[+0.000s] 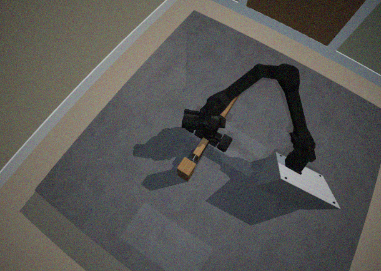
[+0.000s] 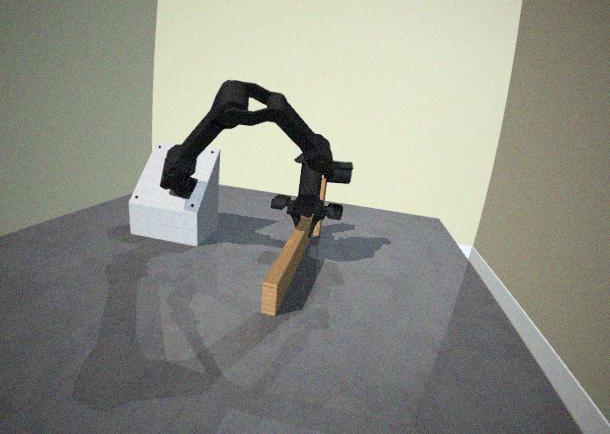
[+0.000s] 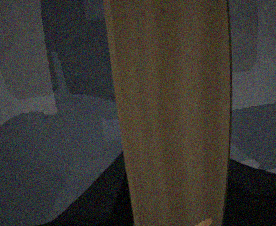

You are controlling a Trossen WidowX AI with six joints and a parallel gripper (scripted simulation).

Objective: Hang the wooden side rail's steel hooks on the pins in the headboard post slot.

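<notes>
Now: gripper tip 160 mm to the right of the wooden headboard post and 40 mm below it.
</notes>
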